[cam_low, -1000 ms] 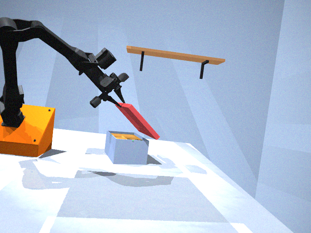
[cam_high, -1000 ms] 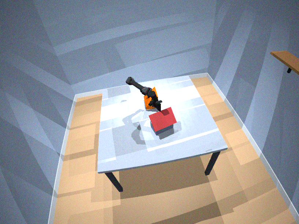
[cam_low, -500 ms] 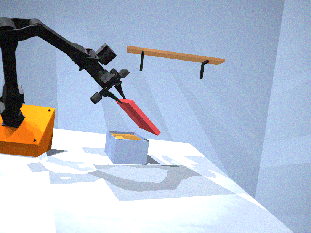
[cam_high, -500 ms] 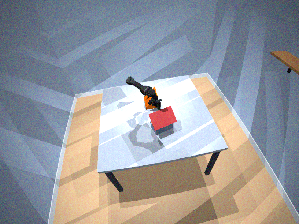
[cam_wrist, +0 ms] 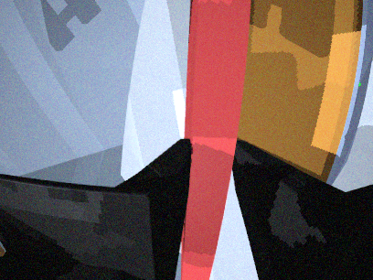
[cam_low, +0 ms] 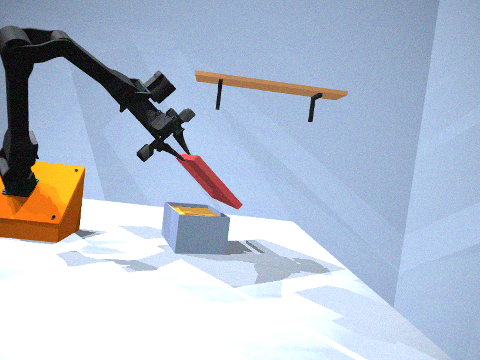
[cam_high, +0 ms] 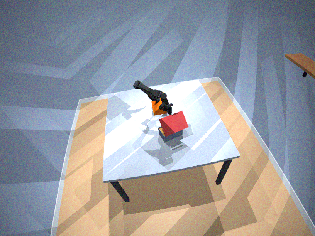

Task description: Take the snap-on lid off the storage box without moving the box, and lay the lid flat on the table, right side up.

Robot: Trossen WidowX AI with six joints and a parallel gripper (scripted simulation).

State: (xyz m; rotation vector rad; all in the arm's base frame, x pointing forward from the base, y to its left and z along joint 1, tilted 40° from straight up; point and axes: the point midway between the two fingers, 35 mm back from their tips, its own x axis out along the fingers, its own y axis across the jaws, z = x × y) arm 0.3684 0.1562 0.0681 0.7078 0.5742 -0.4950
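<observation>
Now: gripper tip 60 mm short of the lid, 20 mm to the right of it and 50 mm above it. Also, from my gripper tip: grey-blue storage box (40 mm ahead, 20 mm to the right, 180 mm below).
</observation>
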